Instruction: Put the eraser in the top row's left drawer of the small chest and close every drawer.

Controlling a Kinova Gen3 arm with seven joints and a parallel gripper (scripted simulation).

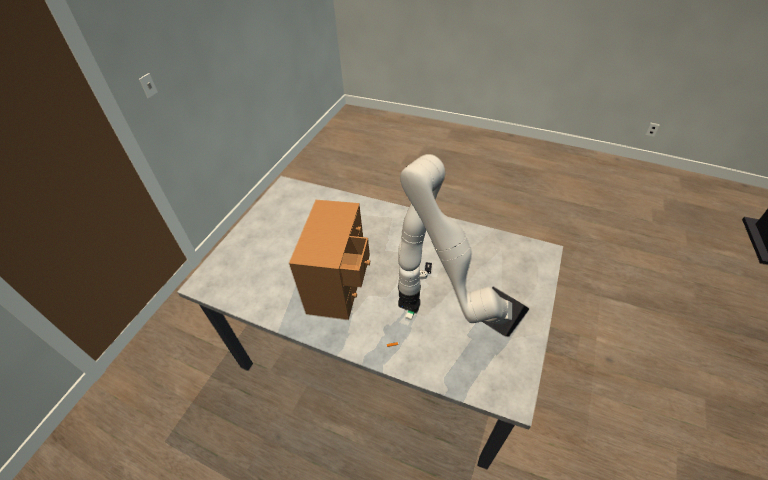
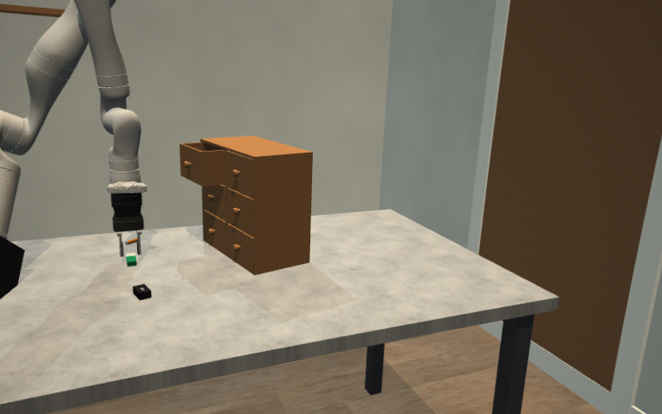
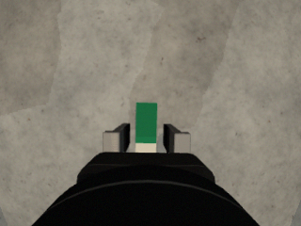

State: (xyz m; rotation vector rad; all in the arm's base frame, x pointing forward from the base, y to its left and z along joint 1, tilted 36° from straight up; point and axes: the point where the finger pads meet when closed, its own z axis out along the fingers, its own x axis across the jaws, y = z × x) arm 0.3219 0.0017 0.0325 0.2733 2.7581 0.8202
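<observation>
Right now the eraser is 1 cm to the left of my hand and 3 cm below it. Also, from my hand: orange stick (3 cm ahead, 15 cm to the left, 3 cm below); black block (2 cm behind, 22 cm to the right, 3 cm below).
</observation>
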